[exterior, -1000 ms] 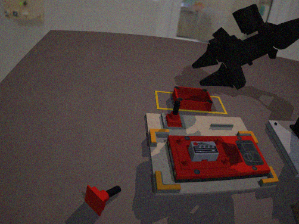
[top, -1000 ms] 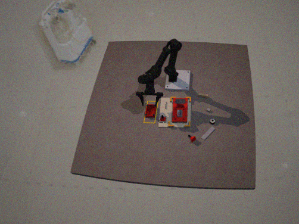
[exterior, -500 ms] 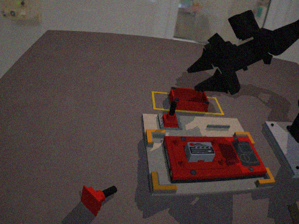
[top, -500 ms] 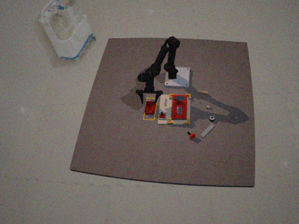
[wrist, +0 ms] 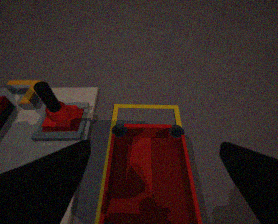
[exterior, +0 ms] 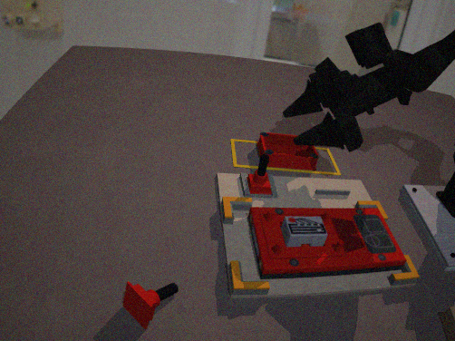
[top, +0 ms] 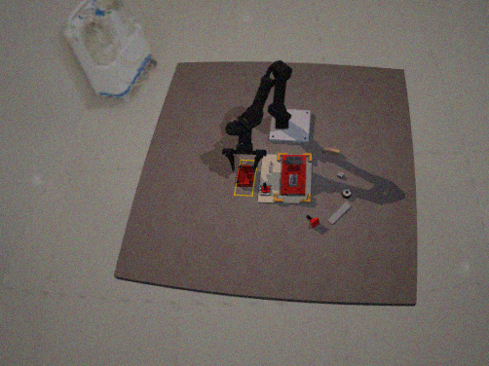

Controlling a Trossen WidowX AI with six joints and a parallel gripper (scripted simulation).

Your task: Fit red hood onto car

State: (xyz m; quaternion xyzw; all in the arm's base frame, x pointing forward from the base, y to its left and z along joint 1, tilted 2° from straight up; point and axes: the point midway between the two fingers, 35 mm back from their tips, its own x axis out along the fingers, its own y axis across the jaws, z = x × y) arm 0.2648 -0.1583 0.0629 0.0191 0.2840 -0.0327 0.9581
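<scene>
My gripper tip is 5 cm above the red hood and 1 cm past it. Also, from my gripper tip: jig 19 cm to the left, 5 cm below, 1 cm ahead; then wooden block 39 cm to the left, 13 cm behind, 4 cm below; then grey engine block 22 cm to the left, 3 cm below, 3 cm ahead.
</scene>
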